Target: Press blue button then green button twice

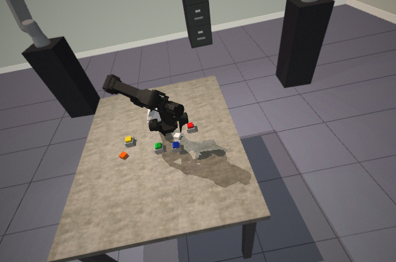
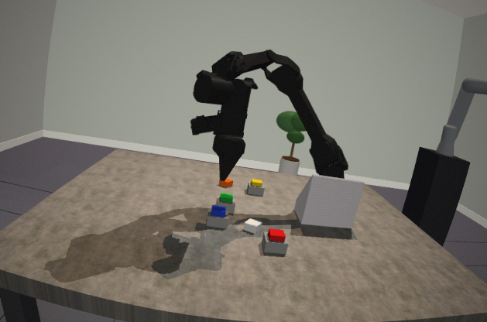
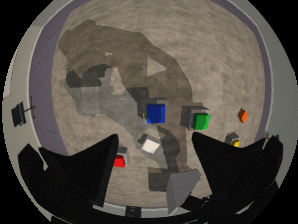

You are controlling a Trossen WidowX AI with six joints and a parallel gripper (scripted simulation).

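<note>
Right now my gripper tip is 90 mm above the blue button and 10 mm to the left of it. Also, from my gripper tip: red button 140 mm behind, 90 mm below, 80 mm to the left; green button 100 mm to the right, 90 mm below, 10 mm behind; white block 110 mm below, 90 mm behind.
</note>
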